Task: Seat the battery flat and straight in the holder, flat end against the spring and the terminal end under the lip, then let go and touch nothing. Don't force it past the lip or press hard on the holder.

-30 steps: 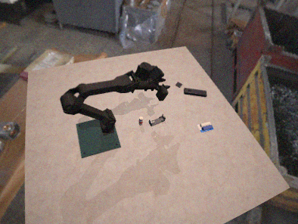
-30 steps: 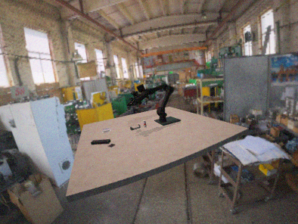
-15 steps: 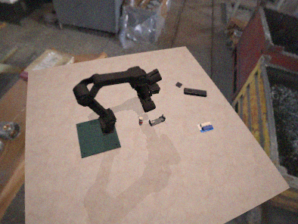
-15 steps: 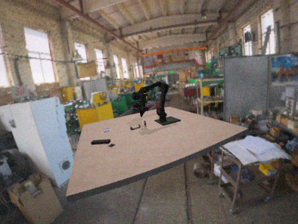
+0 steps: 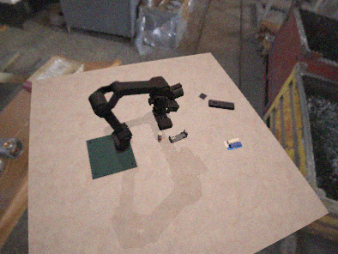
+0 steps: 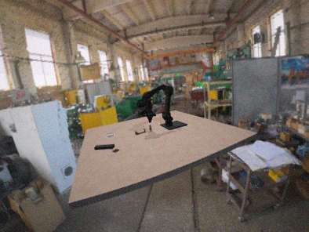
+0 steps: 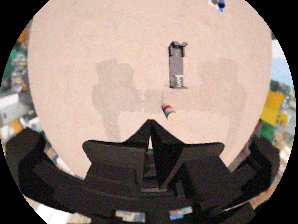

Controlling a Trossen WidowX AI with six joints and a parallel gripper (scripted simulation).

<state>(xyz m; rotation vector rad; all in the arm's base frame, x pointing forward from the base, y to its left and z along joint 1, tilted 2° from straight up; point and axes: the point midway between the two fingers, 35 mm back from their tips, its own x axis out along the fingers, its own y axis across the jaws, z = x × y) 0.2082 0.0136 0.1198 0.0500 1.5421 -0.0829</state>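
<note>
My gripper tip is 70 mm above the battery, 40 mm to the left of it and 10 mm past it. The rest, counted from my gripper tip: long black bar: 450 mm ahead, 80 mm below, 50 mm to the left; small black piece: 380 mm ahead, 160 mm to the left, 100 mm below; white block: 350 mm ahead, 220 mm to the right, 90 mm below.
</note>
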